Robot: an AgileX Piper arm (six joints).
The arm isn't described. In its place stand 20 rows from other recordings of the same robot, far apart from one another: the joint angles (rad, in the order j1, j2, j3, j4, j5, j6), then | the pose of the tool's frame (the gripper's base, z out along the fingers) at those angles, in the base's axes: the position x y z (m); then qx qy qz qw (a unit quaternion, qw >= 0).
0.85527 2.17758 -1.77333 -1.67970 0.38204 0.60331 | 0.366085, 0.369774, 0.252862, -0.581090, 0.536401, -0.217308, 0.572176
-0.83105 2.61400 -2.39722 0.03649 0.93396 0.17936 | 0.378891, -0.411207, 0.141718, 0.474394, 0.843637, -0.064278, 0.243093
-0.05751 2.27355 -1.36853 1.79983 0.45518 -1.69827 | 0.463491, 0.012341, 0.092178, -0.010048, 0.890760, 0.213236, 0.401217
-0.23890 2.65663 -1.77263 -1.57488 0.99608 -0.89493 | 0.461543, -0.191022, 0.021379, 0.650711, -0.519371, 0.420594, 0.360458
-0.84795 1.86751 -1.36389 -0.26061 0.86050 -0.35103 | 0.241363, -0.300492, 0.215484, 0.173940, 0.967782, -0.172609, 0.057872
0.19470 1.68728 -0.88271 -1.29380 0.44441 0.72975 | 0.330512, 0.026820, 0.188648, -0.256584, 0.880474, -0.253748, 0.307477
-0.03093 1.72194 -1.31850 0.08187 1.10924 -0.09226 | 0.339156, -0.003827, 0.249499, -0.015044, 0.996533, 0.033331, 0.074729
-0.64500 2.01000 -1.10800 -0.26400 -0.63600 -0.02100 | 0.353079, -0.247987, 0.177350, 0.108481, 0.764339, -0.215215, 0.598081
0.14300 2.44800 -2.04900 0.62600 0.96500 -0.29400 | 0.506434, 0.117199, 0.144254, -0.070886, 0.948335, 0.264774, 0.159781
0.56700 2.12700 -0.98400 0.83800 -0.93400 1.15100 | 0.361366, 0.165625, 0.112062, 0.578024, 0.540541, 0.403157, 0.459531
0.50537 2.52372 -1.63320 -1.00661 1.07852 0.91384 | 0.419105, 0.154441, 0.029201, -0.109477, 0.906464, -0.380178, 0.147654
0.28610 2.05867 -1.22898 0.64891 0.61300 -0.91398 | 0.367845, 0.141188, 0.119955, -0.334426, 0.912981, 0.168633, 0.161826
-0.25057 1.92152 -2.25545 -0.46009 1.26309 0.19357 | 0.387712, -0.138985, 0.437861, 0.212972, 0.884531, -0.237451, 0.340390
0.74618 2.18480 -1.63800 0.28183 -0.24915 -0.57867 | 0.384119, 0.346614, 0.220243, -0.372808, 0.685435, 0.110567, 0.615603
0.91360 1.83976 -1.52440 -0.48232 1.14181 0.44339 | 0.263621, 0.278812, 0.269711, -0.300012, 0.921638, -0.114890, 0.217661
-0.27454 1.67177 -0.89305 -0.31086 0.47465 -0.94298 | 0.296048, -0.096599, 0.174984, -0.431458, 0.874661, -0.193075, 0.107399
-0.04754 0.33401 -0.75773 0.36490 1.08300 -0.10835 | 0.029097, 0.027335, 0.349204, -0.028342, 0.862855, 0.144208, 0.483613
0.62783 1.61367 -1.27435 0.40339 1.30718 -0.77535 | 0.223989, 0.205183, 0.278061, -0.593317, 0.781295, 0.192765, 0.019893
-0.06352 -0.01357 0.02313 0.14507 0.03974 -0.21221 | 0.056241, -0.003054, 0.202634, -0.003363, 0.693421, -0.045092, 0.719112
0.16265 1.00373 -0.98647 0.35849 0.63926 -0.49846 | 0.200081, 0.052137, 0.375787, -0.209737, 0.840608, 0.080776, 0.492813
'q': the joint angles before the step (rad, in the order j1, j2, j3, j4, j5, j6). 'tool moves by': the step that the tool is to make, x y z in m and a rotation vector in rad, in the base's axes. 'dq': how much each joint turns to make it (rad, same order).
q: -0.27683, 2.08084, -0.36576, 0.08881, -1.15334, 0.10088
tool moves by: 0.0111, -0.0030, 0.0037, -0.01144, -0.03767, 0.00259
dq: -0.00018, 0.00004, -0.03941, -0.00239, -0.00006, -0.00088
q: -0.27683, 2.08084, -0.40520, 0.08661, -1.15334, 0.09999
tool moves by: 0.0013, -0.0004, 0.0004, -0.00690, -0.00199, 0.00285
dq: -0.00016, 0.00023, -0.00478, -0.00018, 0.00022, -0.00676
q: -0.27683, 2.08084, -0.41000, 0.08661, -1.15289, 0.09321
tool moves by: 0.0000, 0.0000, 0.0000, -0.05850, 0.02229, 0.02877
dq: 0.00000, 0.00000, 0.00000, -0.00001, 0.00001, -0.06890
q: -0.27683, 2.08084, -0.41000, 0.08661, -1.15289, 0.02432
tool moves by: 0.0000, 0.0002, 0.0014, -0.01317, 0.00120, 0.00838
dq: -0.00004, -0.00595, 0.00137, -0.00240, 0.00102, -0.01447
